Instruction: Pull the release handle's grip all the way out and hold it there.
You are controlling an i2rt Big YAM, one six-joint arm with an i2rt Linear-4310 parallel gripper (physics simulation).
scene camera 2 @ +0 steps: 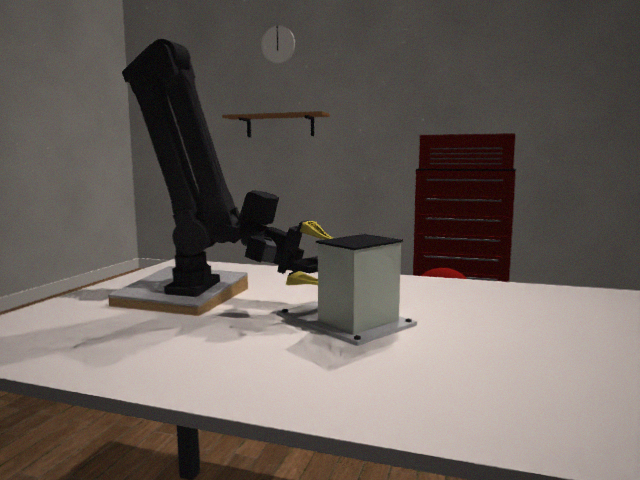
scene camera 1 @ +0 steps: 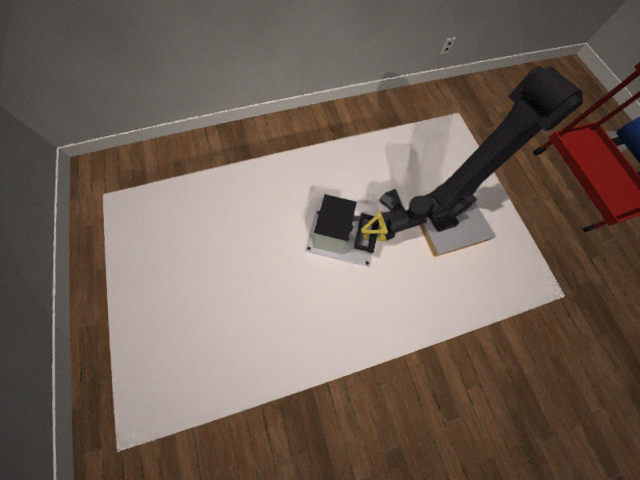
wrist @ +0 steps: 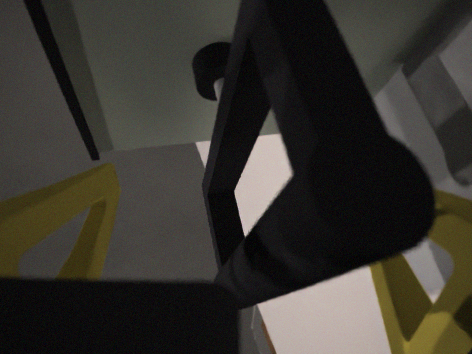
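Observation:
The release handle (scene camera 1: 364, 248) (scene camera 2: 305, 265) (wrist: 340, 165) is a black rectangular loop on the arm-facing side of a pale green box (scene camera 1: 329, 242) (scene camera 2: 357, 289) (wrist: 145, 70) with a black lid. A black collar (wrist: 202, 70) with a light rod shows on the box's face in the wrist view. My gripper (scene camera 1: 364, 233) (scene camera 2: 322, 259) (wrist: 235, 176) is open and holds nothing. Its yellow fingers stand above and below the handle in scene camera 2; the box hides their tips' surroundings there. In the wrist view the handle's near corner lies between the fingers and covers part of the right one.
The box stands on a grey bolted plate (scene camera 1: 338, 254) (scene camera 2: 385, 328) on the white table (scene camera 1: 232, 320) (scene camera 2: 491, 372). The arm's base sits on a grey-topped wooden block (scene camera 1: 462, 235) (scene camera 2: 155, 294). A red cart (scene camera 1: 594, 170) stands beyond the table; a red tool cabinet (scene camera 2: 465, 206) stands behind it.

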